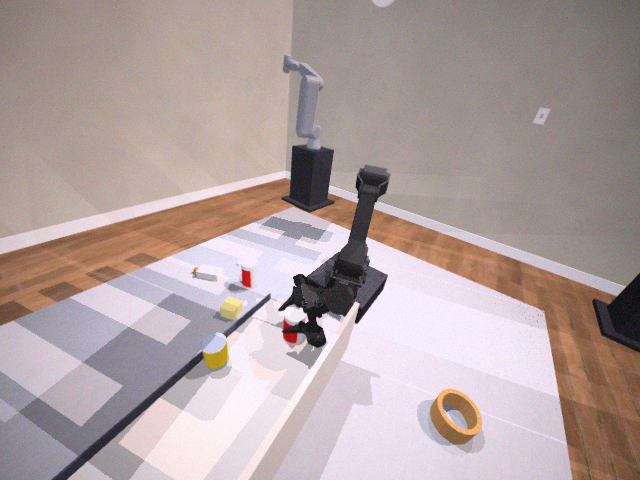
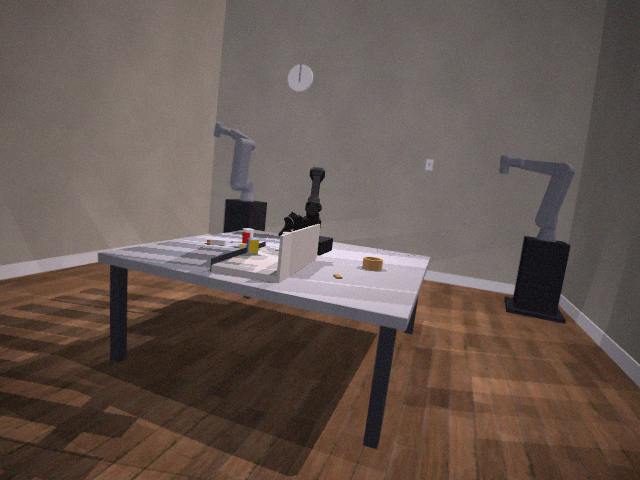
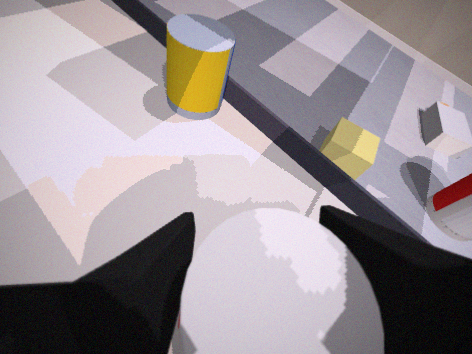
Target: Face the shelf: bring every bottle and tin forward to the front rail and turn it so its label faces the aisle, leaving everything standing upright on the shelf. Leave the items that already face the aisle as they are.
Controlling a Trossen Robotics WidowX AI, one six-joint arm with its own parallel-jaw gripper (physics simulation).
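Frame: origin at the arm's base, x back, y left, z down, level; centimetres.
Where they show: gripper, fingertip midpoint: (image 1: 280,321) (image 3: 256,217).
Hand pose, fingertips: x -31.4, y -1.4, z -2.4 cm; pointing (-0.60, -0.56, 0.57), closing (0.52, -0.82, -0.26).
Note:
Things, the pixels of their centre, and the offset from my fingertips. Level surfaces: height alone.
- pale shelf floor, surface height: dz +7.2 cm
- yellow tin with a grey top, body centre: (image 3: 198,70) (image 1: 215,351) (image 2: 252,246) dx -15.3, dy -6.1, dz +3.7 cm
- second red tin with a white top, body centre: (image 1: 250,273) (image 2: 247,237) dx +9.1, dy -26.0, dz +4.9 cm
- yellow cube, body centre: (image 3: 346,150) (image 1: 231,308) dx -3.2, dy -18.9, dz +7.9 cm
- orange item, body centre: (image 3: 444,125) (image 1: 207,272) (image 2: 216,241) dx +0.4, dy -40.5, dz +8.4 cm
- tan tape ring, body centre: (image 1: 454,415) (image 2: 372,263) dx +14.6, dy +43.7, dz +7.3 cm
A red tin with a white top (image 1: 291,330) (image 3: 277,281) stands upright on the pale shelf floor (image 1: 237,405), close to the white back board (image 1: 304,395) (image 2: 299,248). My gripper (image 1: 303,329) (image 3: 256,217) (image 2: 290,223) is shut on this tin, one black finger on each side of it. A yellow tin with a grey top (image 1: 215,352) (image 3: 197,70) (image 2: 253,246) stands upright against the dark front rail (image 1: 175,376) (image 3: 270,126). A second red tin with a white top (image 1: 247,275) (image 2: 246,235) stands beyond the rail, off the shelf.
A yellow cube (image 1: 231,309) (image 3: 350,147) lies just outside the rail. A small white and orange item (image 1: 205,274) lies farther out. A tan tape ring (image 1: 451,433) (image 2: 372,263) lies behind the back board. The arm's dark base (image 1: 370,286) sits at the shelf's end.

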